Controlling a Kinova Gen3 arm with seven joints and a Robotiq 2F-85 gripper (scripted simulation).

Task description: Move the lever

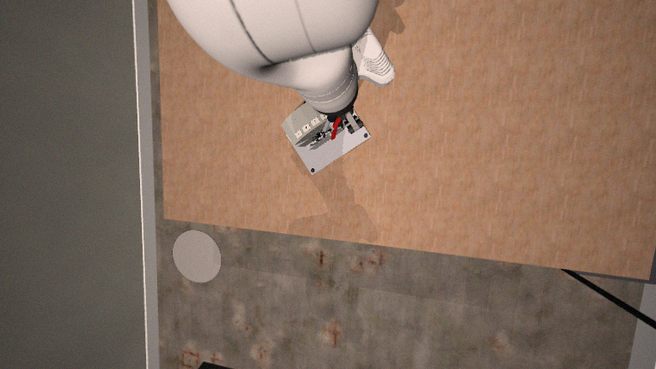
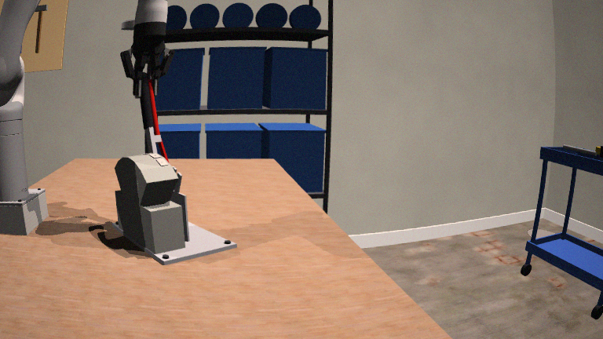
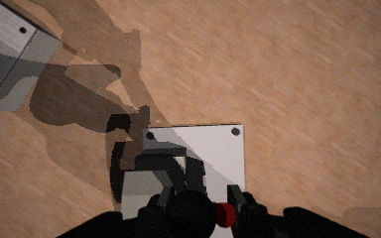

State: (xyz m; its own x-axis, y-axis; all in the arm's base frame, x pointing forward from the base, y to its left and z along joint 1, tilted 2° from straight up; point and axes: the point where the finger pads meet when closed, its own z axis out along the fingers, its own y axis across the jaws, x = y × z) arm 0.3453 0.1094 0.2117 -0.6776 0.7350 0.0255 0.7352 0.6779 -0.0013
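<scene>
The red bar lies 10 cm below my hand, 4 cm ahead of it and 2 cm to the right of it.
</scene>
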